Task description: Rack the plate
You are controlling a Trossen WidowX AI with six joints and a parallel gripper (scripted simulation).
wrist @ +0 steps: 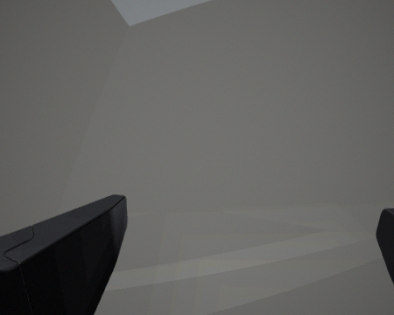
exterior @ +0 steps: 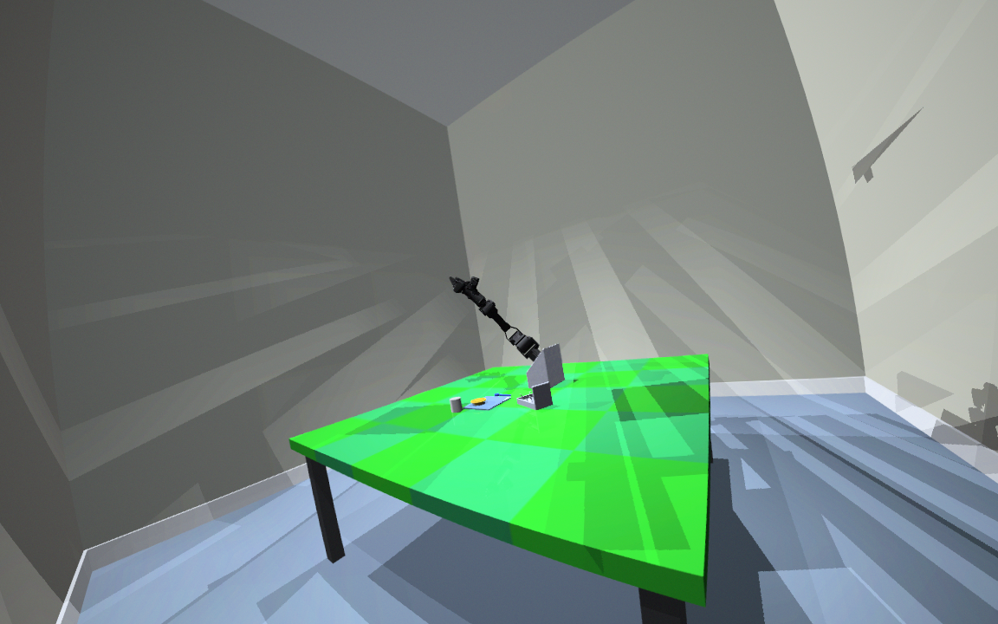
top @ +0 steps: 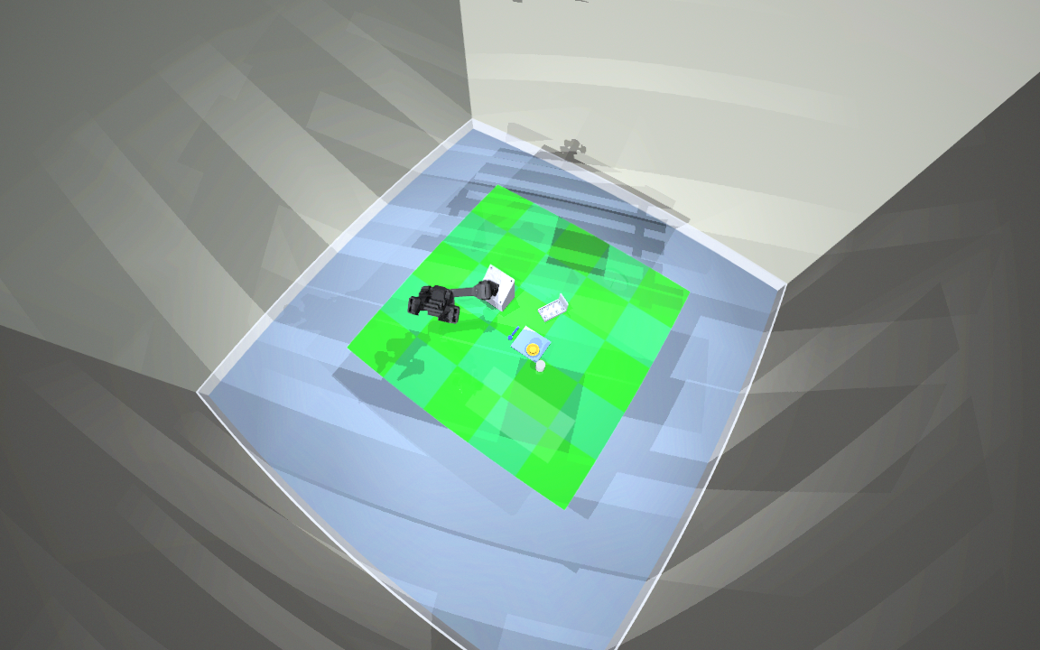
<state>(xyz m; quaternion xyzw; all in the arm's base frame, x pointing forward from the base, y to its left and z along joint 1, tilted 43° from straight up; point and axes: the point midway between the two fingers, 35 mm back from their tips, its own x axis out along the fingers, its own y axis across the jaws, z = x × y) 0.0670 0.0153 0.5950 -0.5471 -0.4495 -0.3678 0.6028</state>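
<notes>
Now: gripper tip 280 mm short of the yellow plate, 270 mm to the right of it and 570 mm above it. Also, from my gripper tip: blue mat (260 mm ahead, 290 mm to the left, 580 mm below); then white cup (360 mm ahead, 210 mm to the left, 560 mm below); then grey dish rack (260 mm ahead, 500 mm to the left, 560 mm below).
</notes>
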